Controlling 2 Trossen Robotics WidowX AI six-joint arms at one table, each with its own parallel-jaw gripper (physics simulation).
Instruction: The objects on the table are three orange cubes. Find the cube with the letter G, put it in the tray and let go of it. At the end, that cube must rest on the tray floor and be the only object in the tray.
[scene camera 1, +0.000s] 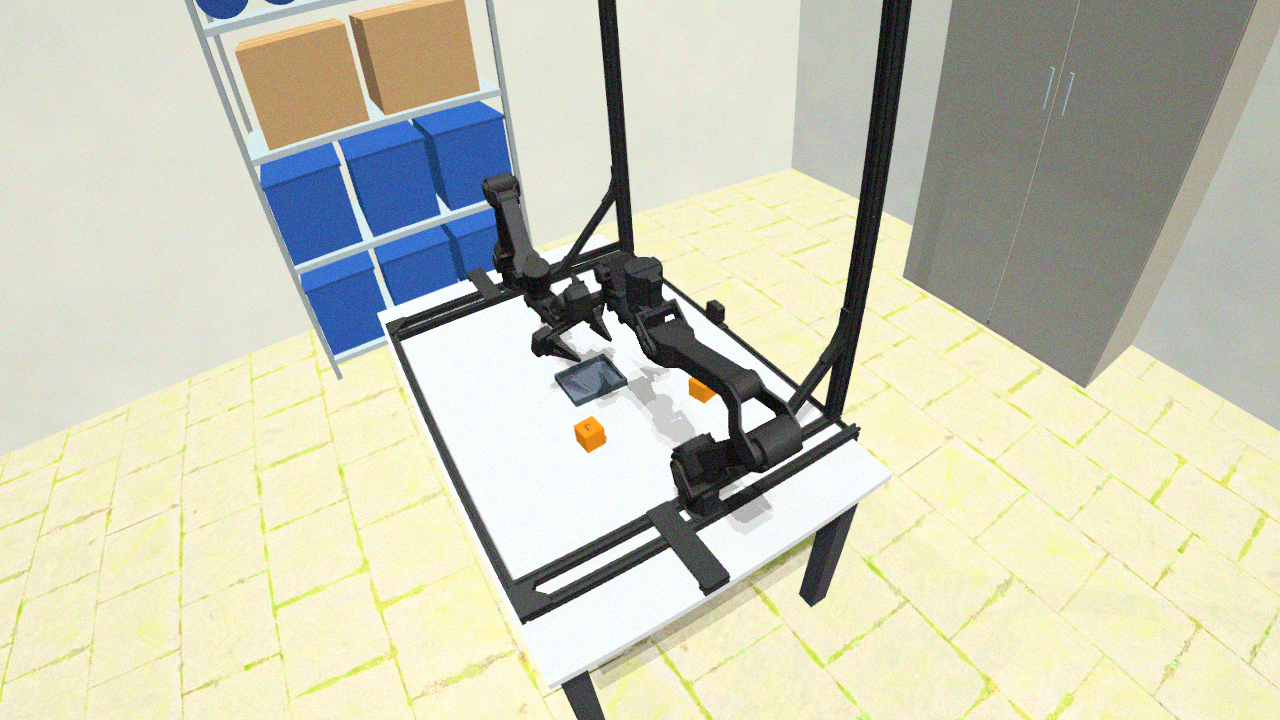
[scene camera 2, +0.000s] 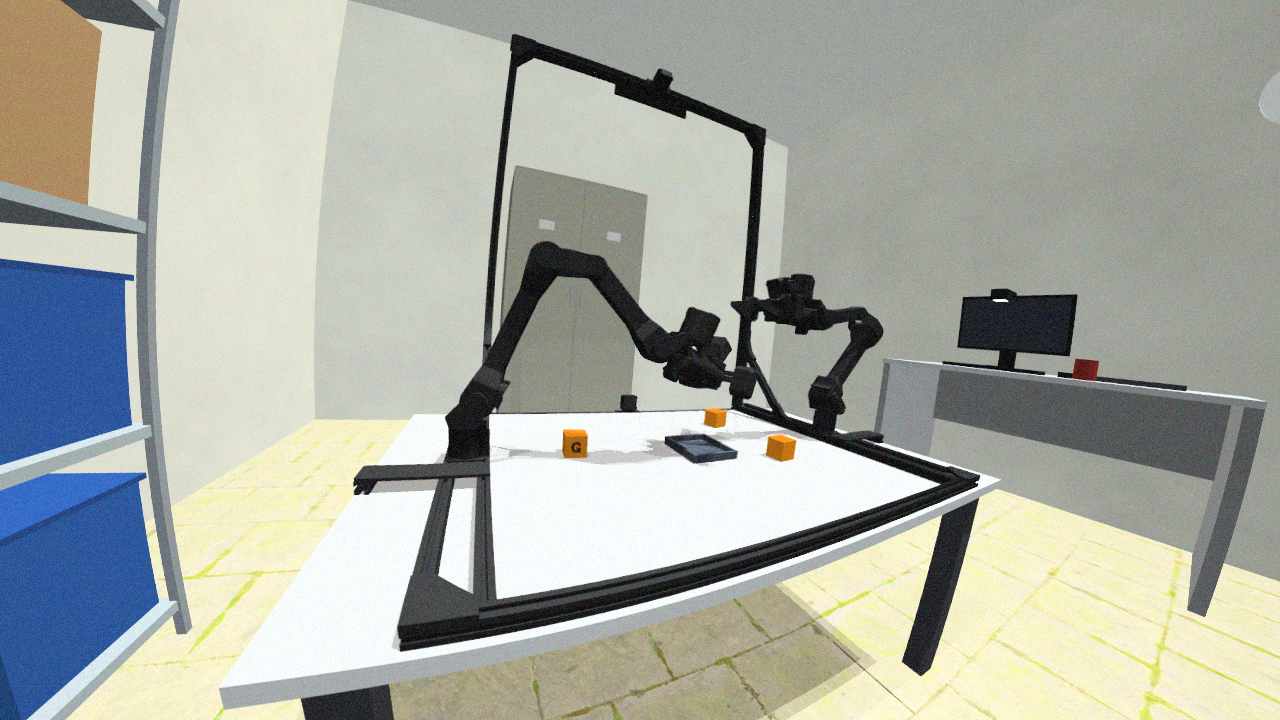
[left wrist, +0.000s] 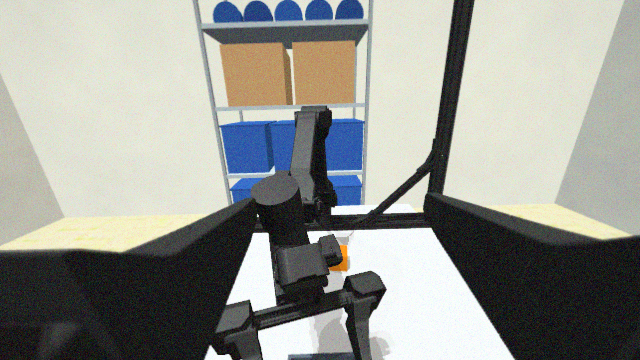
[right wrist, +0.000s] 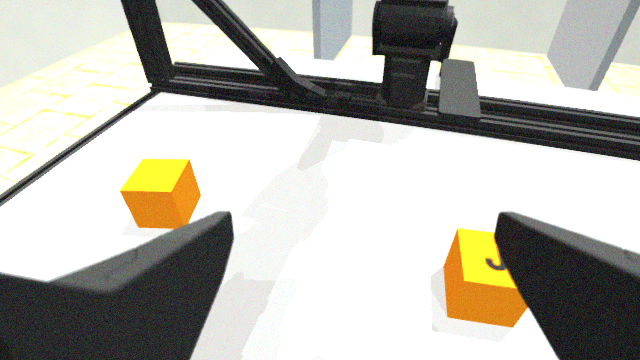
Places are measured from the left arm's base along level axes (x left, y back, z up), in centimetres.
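Pixels of known places: left gripper, fingertip midpoint: (scene camera 1: 592, 267) (scene camera 2: 742, 302) (left wrist: 340, 203); right gripper, fingertip midpoint: (scene camera 1: 596, 350) (right wrist: 363, 224); left arm's base at its link origin: (scene camera 1: 701, 503) (scene camera 2: 823, 431) (right wrist: 401, 97); right arm's base at its link origin: (scene camera 1: 513, 284) (scene camera 2: 467, 455) (left wrist: 323, 220).
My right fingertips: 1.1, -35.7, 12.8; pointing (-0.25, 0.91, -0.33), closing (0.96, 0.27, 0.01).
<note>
Ahead of a thing's pixels: the offset from my right fingertips to its top centre, as dx, dy, dz.
The orange G cube @[-4.4, -35.6, -10.2] (scene camera 2: 574, 443) stands near the right arm's base, its letter facing scene camera 2; an orange cube (left wrist: 344, 258) in the left wrist view is partly hidden by the right arm. A J cube @[+7.7, +9.0, -10.2] (scene camera 1: 589, 434) (scene camera 2: 781, 447) (right wrist: 485, 280) and another cube @[-19.6, +10.2, -10.2] (scene camera 1: 700, 389) (scene camera 2: 714, 418) (right wrist: 160, 195), its letter unseen, stand apart on the table. The dark blue tray @[-0.9, -7.6, -12.9] (scene camera 1: 603, 394) (scene camera 2: 716, 457) (left wrist: 320, 356) looks empty. My right gripper (scene camera 1: 593, 349) (left wrist: 306, 345) (right wrist: 363, 224) is open and empty, raised near the tray. My left gripper (scene camera 1: 596, 284) is open and empty, held high.
A black frame (scene camera 1: 465, 497) (scene camera 2: 662, 586) runs round the table, with tall posts (scene camera 1: 875, 179) rising from it. The left arm (scene camera 1: 698, 358) reaches over the table and partly covers the unlettered-looking cube in scene camera 1. A shelf rack and a desk stand beyond the table.
</note>
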